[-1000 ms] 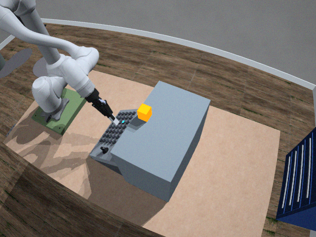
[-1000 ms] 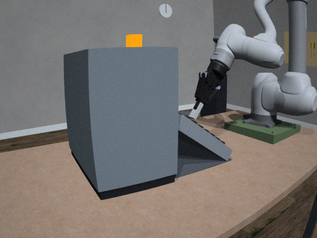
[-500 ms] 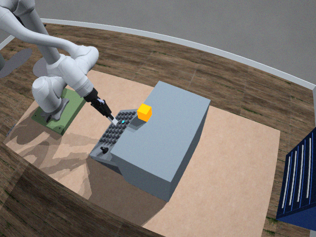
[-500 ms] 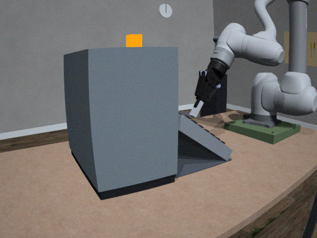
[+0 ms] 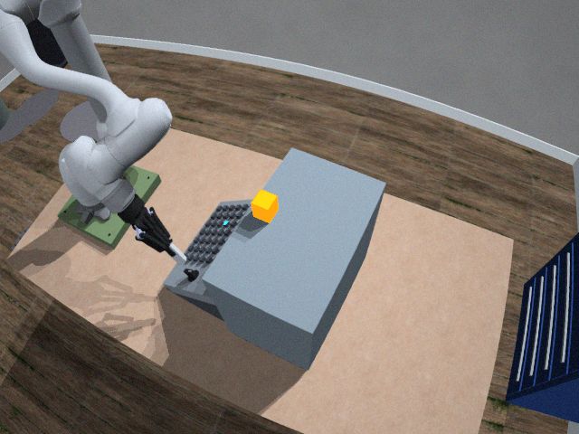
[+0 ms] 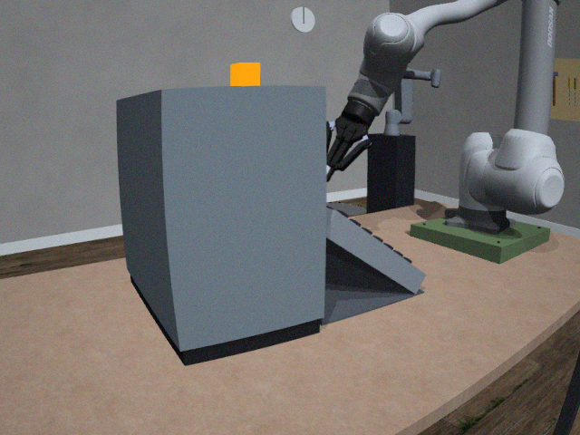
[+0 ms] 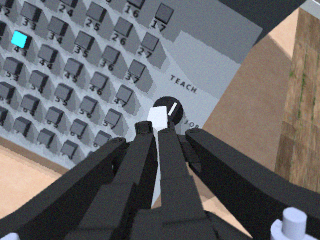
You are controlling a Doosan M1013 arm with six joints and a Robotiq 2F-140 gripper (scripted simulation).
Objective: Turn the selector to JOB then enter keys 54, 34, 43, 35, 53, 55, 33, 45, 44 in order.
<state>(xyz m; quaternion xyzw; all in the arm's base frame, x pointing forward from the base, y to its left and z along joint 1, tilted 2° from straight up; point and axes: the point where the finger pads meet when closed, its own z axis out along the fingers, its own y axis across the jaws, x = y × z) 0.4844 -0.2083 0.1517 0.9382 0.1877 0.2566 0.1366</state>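
Right now the black selector knob is 6 cm below my hand, 4 cm ahead of it and 2 cm to the right of it. Round my hand: key (17 cm to the left, 9 cm ahead, 7 cm below).
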